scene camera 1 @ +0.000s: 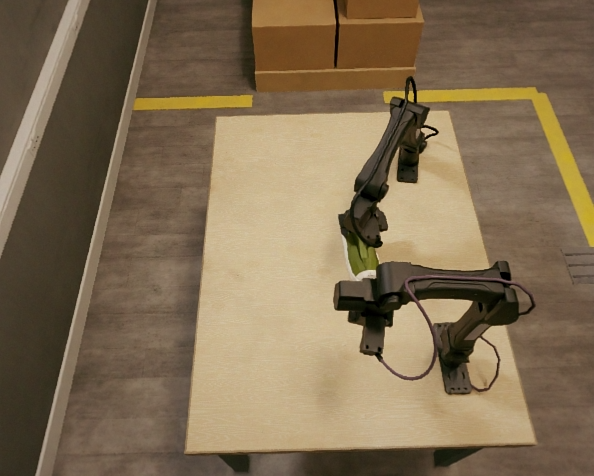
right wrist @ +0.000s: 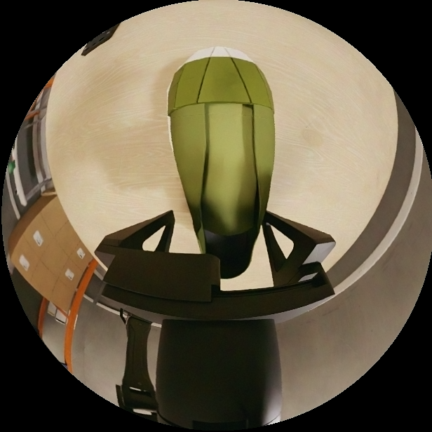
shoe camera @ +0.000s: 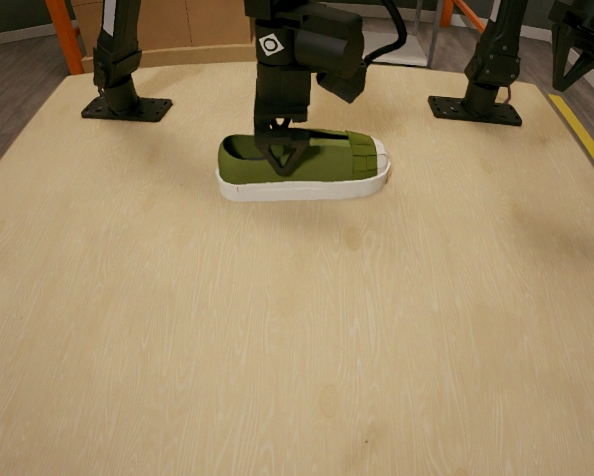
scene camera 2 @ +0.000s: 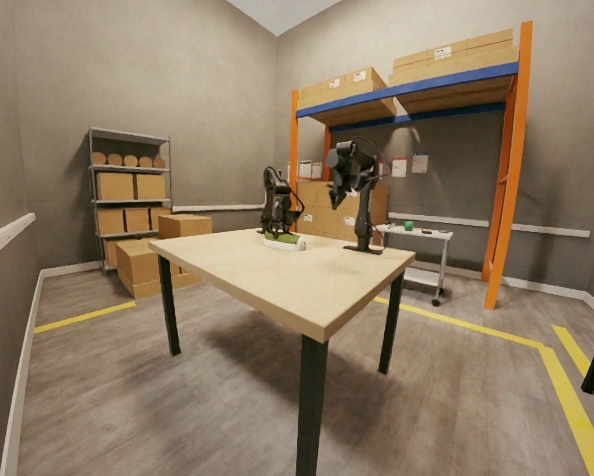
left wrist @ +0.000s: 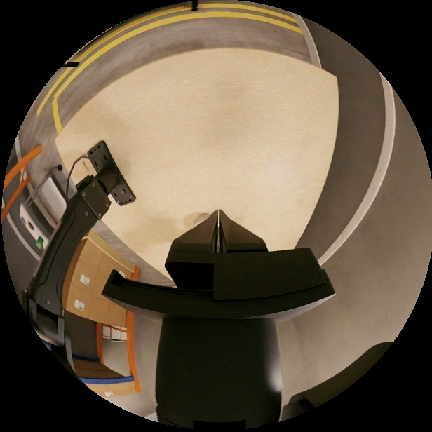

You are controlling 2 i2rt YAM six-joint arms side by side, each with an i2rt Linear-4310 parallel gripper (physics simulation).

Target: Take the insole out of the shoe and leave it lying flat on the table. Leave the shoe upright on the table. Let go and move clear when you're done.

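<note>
The green shoe with a white sole (scene camera 1: pixel 354 256) (scene camera 2: pixel 281 239) (shoe camera: pixel 325 165) (right wrist: pixel 187 150) is upright on the table, its toe to the right in the shoe camera. In the right wrist view, a lighter green tongue (right wrist: pixel 229 160) lies along its opening, and the heel inside is dark. I cannot make out the insole; none shows on the table. My right gripper (right wrist: pixel 217 214) is open and empty, low over the rear half of the shoe, one finger on each side. My left gripper (scene camera 2: pixel 336 206) (left wrist: pixel 218 214) is shut and empty, raised beyond the toe end.
The wooden table (scene camera 1: pixel 270 350) (scene camera 2: pixel 260 280) (shoe camera: pixel 300 325) carries both arm bases (shoe camera: pixel 127 109) (shoe camera: pixel 475 111) behind the shoe. The left arm (scene camera 1: pixel 450 287) reaches over the table near the toe. Cardboard boxes (scene camera 1: pixel 295 45) and a white cart (scene camera 2: pixel 422 275) stand on the floor away from the table.
</note>
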